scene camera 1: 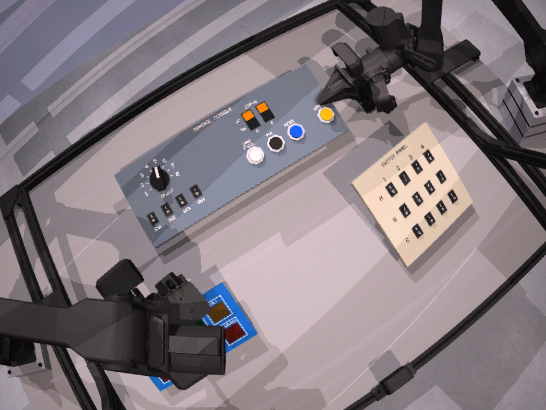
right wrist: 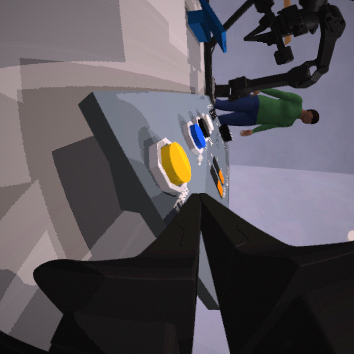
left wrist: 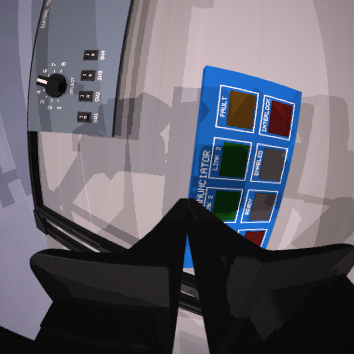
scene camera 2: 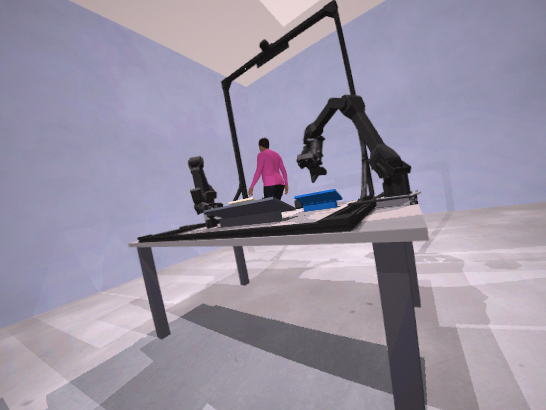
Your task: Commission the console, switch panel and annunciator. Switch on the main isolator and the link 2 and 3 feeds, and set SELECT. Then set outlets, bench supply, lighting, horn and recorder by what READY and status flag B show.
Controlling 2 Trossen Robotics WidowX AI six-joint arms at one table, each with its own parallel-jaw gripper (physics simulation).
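Places are measured from the left arm's base along level axes (x ahead, y left, z up), in millimetres.
Where they show: left gripper, fingertip midpoint: (right wrist: 243, 38) (left wrist: 185, 204) (scene camera 2: 313, 182); right gripper, fingertip midpoint: (scene camera 1: 318, 103) (right wrist: 197, 199); left arm's base, origin of the base link: (scene camera 1: 21, 348) (right wrist: 214, 90) (scene camera 2: 398, 195); right arm's base, origin of the base link: (scene camera 1: 541, 93).
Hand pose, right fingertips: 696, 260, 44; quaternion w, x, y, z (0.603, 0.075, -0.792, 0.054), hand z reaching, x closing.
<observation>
Things, the pixels of their top centre, and the offset from my right fingertips, as dx, dy, dz. "pt": a spot on its surface instead.
- grey-blue console, surface spot: (scene camera 1: 220, 165) pt -202, -55, -11
- Status flags A, surface spot: (scene camera 1: 249, 120) pt -129, +4, +6
- B, surface spot: (scene camera 1: 265, 111) pt -97, +12, +6
- cream switch panel, surface spot: (scene camera 1: 407, 252) pt +41, -309, -25
- blue annunciator, surface spot: (left wrist: 212, 80) (scene camera 1: 218, 290) pt -264, -273, +8
- grey READY window, middle of its top: (left wrist: 262, 208) -352, -362, -18
- brown-amber FAULT window, middle of its top: (left wrist: 241, 108) (scene camera 1: 217, 311) -277, -302, +1
- yellow button, middle of its top: (right wrist: 188, 164) (scene camera 1: 326, 112) +6, -21, -5
The grey-blue console (scene camera 1: 220, 165) (left wrist: 100, 30) (scene camera 2: 250, 206) has its SELECT knob (scene camera 1: 159, 179) (left wrist: 55, 85) pointing near 5. Status flags A (scene camera 1: 249, 120) and B (scene camera 1: 265, 111) each show orange in the upper part. The cream switch panel (scene camera 1: 407, 252) has three rows of black rockers. The blue annunciator (scene camera 1: 220, 290) (left wrist: 212, 80) shows a grey READY window (left wrist: 260, 206), dark green LINK windows and a brown-amber FAULT window (left wrist: 241, 109). My left gripper (left wrist: 185, 204) (scene camera 2: 315, 179) is shut and empty above the annunciator. My right gripper (right wrist: 197, 199) (scene camera 1: 320, 102) is shut and empty beside the yellow button (right wrist: 176, 163) (scene camera 1: 326, 114).
White (scene camera 1: 255, 155), black (scene camera 1: 275, 143) and blue (scene camera 1: 296, 131) buttons stand along the console. Four small rockers SW1 to SW4 sit below the knob. My left arm (scene camera 1: 110, 325) covers part of the annunciator in scene camera 1. A black frame (scene camera 1: 175, 102) borders the table.
</observation>
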